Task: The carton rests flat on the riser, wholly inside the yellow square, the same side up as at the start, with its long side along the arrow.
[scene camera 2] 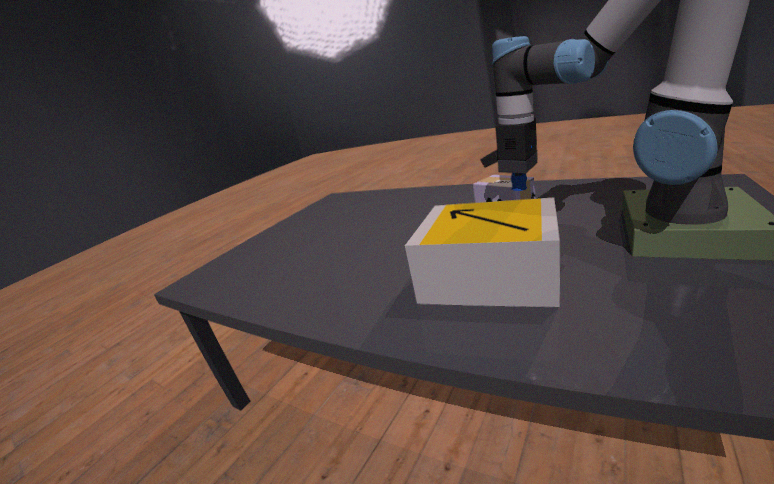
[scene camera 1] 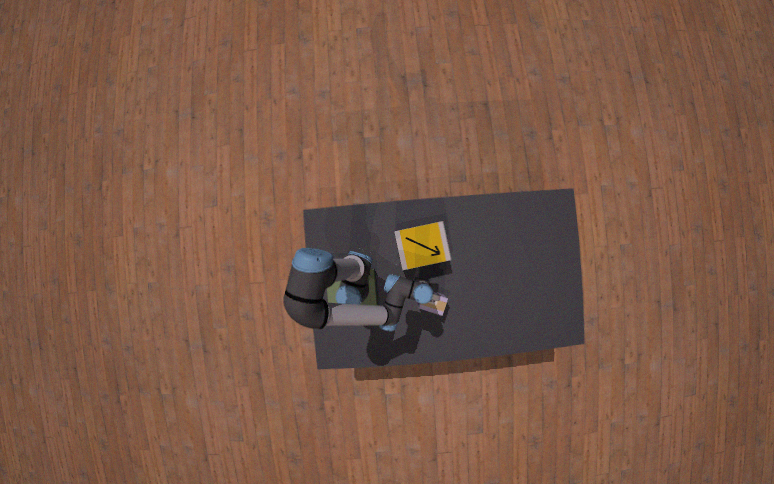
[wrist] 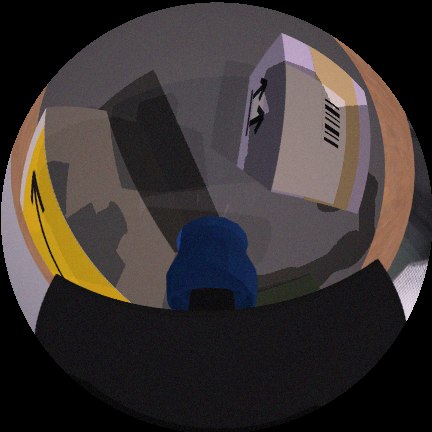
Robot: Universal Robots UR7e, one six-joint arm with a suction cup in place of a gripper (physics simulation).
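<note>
The carton (scene camera 1: 440,306) (scene camera 2: 482,190) (wrist: 307,135) is lilac with tan tape. It rests on the table beyond the riser in scene camera 2. Its barcode label faces up, and a side with black arrows shows in the wrist view. My gripper, a blue suction cup (scene camera 2: 518,186) (wrist: 212,223), is open and holds nothing. It hangs low beside the carton, apart from it in the wrist view; scene camera 1 hides the cup under the wrist. The white riser (scene camera 1: 443,236) (scene camera 2: 485,276) (wrist: 82,145) bears the yellow square (scene camera 1: 413,257) (scene camera 2: 478,233) (wrist: 57,230) with a black arrow; no carton is on it.
The dark table (scene camera 1: 513,268) (scene camera 2: 273,268) carries everything. The arm's green base plate (scene camera 1: 371,288) (scene camera 2: 702,242) (wrist: 287,290) stands near the table's left side in scene camera 1. The riser's tall wall stands close to the suction cup. The arm's shadow falls around the carton.
</note>
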